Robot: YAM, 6 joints.
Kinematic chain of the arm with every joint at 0, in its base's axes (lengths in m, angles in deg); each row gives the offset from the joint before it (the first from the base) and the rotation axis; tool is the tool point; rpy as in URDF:
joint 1: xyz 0 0 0.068 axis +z
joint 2: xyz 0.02 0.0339 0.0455 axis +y
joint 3: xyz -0.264 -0.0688 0 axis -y
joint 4: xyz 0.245 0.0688 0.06 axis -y
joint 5: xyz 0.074 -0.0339 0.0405 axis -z
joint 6: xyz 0.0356 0 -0.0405 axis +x
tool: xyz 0 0 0 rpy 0 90 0
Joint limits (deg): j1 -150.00..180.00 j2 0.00..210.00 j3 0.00..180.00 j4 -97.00..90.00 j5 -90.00..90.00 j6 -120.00..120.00
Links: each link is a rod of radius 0.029 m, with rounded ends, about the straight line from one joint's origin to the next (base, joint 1, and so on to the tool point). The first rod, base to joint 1, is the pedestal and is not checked.
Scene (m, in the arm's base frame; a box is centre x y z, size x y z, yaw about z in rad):
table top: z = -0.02
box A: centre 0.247 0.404 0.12 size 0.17 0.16 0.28 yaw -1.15
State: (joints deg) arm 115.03 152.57 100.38 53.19 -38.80 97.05
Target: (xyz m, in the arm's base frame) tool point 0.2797 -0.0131 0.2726
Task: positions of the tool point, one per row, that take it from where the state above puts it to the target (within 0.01 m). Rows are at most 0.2 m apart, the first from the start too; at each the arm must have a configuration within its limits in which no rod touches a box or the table.
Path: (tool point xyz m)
1: -0.1325 0.5092 0.1769
2: -0.0166 0.4788 0.2617
3: 0.0752 0.4097 0.3307
4: 0.1617 0.3610 0.3261
5: 0.2293 0.2951 0.3194
6: 0.2750 0.2182 0.3106
7: 0.2978 0.1371 0.2999
8: 0.2985 0.0581 0.2873
9: 0.2797 -0.0131 0.2726

